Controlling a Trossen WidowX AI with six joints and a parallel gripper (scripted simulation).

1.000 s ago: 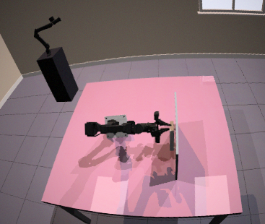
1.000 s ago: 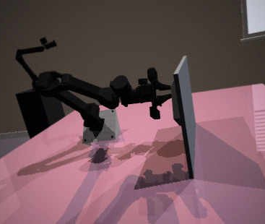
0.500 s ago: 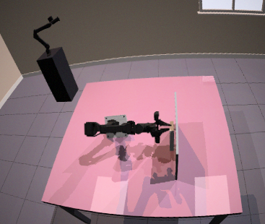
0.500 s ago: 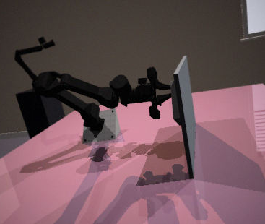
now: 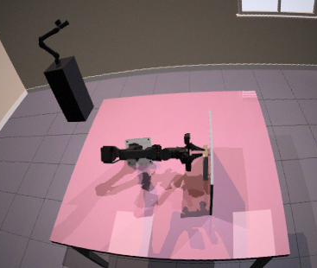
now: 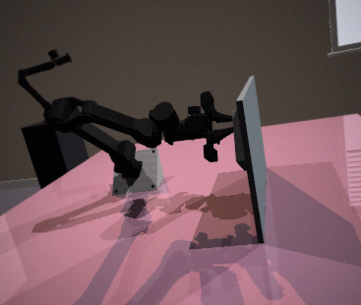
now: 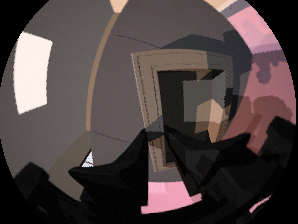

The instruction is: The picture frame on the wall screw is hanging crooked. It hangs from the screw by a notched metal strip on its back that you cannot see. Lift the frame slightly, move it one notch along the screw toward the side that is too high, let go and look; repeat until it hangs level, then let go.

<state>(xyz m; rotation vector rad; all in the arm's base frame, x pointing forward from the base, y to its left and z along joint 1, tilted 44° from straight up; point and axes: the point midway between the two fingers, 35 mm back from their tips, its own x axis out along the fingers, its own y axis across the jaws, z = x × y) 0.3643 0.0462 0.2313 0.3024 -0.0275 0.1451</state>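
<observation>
Right now the picture frame is 10 mm ahead of my gripper tip, 30 mm to the right of it and 50 mm below it. Also, from my gripper tip: thin wall panel 30 mm ahead, 20 mm to the right, 50 mm below.
</observation>
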